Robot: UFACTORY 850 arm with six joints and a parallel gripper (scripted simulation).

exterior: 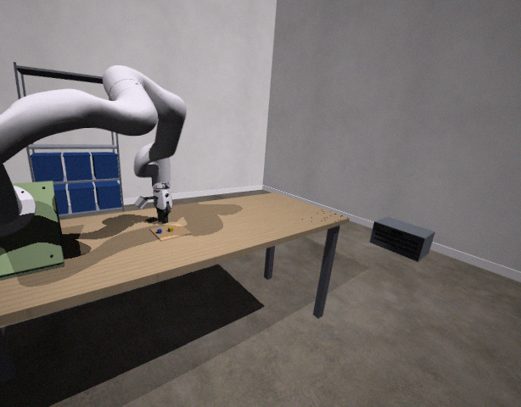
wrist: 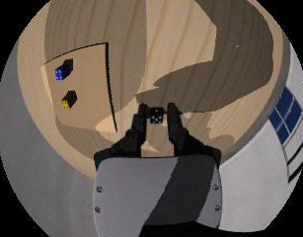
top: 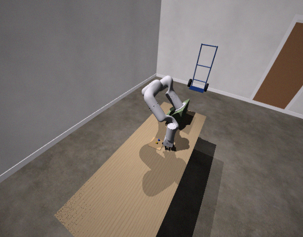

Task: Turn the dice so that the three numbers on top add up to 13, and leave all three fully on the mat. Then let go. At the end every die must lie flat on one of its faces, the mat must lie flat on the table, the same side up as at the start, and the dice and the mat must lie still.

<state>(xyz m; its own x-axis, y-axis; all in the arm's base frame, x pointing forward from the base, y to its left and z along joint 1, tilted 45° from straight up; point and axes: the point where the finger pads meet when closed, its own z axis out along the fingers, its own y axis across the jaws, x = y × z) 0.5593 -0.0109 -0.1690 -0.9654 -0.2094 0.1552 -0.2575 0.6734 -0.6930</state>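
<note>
The black die lies 10 mm below my hand. Also, from my hand: blue die: 130 mm to the right, 50 mm behind, 10 mm below; then tan mat: 130 mm to the right, 20 mm below; then yellow die: 130 mm to the right, 10 mm below.
</note>
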